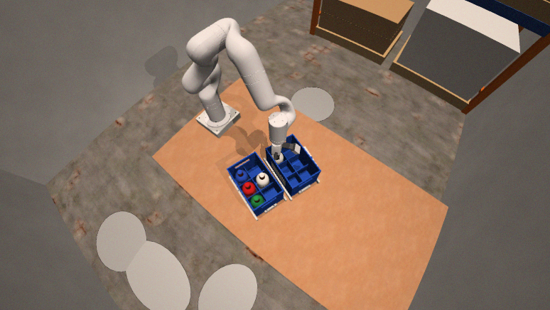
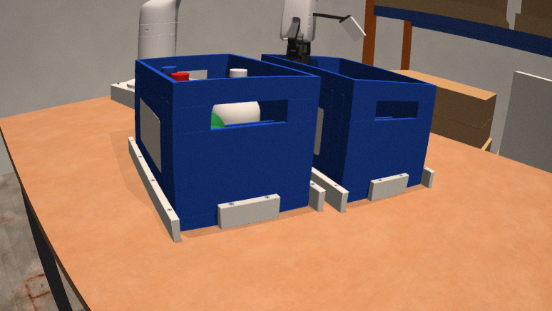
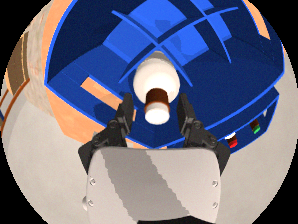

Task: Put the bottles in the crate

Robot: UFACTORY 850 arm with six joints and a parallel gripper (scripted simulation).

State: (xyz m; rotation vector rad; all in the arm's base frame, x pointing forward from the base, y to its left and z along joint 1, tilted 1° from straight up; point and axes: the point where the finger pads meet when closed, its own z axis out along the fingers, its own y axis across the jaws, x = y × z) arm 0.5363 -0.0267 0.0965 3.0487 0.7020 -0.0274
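Right now my hand is 90 mm past the blue-label bottle, 220 mm to the left of it and 70 mm above it. The rest, counted from my hand: white-label bottle 10 mm ahead, 160 mm to the right, 70 mm below; pick list 130 mm ahead, 150 mm to the left, 150 mm below; red bottle 20 mm behind, 250 mm to the right, 70 mm below.
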